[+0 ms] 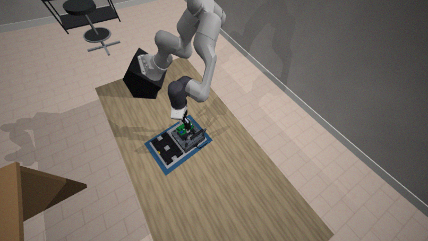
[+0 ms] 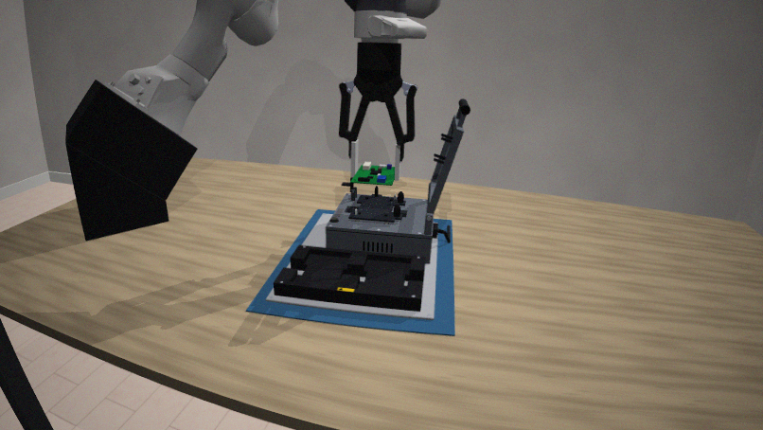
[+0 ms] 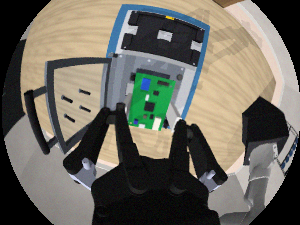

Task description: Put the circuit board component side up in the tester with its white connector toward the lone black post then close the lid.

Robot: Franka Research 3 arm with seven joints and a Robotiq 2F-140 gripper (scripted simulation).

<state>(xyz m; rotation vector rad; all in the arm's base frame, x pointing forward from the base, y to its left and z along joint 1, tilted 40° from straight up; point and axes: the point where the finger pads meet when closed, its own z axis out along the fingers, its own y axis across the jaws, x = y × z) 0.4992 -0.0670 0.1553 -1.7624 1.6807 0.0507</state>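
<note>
My hand is 12 cm short of the tester lid, 3 cm below it and 2 cm to the right of it. From my hand the other things lie so: green circuit board: 2 cm below.
</note>
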